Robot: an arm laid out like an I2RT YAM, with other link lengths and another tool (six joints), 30 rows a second.
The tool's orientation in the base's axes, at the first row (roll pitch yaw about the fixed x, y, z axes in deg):
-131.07, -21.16, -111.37
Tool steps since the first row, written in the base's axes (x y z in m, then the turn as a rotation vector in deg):
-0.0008, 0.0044, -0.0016, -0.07, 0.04, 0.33
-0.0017, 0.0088, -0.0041, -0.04, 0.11, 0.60
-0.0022, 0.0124, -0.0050, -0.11, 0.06, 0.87
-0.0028, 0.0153, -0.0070, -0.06, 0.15, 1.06
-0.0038, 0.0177, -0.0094, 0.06, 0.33, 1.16
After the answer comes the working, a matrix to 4 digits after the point.
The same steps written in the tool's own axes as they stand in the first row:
-0.0041, 0.0016, -0.0017, 0.11, -0.18, -0.27
-0.0085, 0.0040, -0.0029, 0.13, -0.39, -0.45
-0.0118, 0.0049, -0.0044, 0.30, -0.53, -0.63
-0.0149, 0.0067, -0.0050, 0.27, -0.70, -0.76
-0.0175, 0.0091, -0.0054, 0.11, -0.86, -0.84

The tool's axes in the first row as the columns of a matrix, in the base's axes (rounded; the answer above uses it unrounded):
-0.3398, -0.7110, 0.6157
-0.8685, -0.0140, -0.4956
0.3610, -0.7031, -0.6127

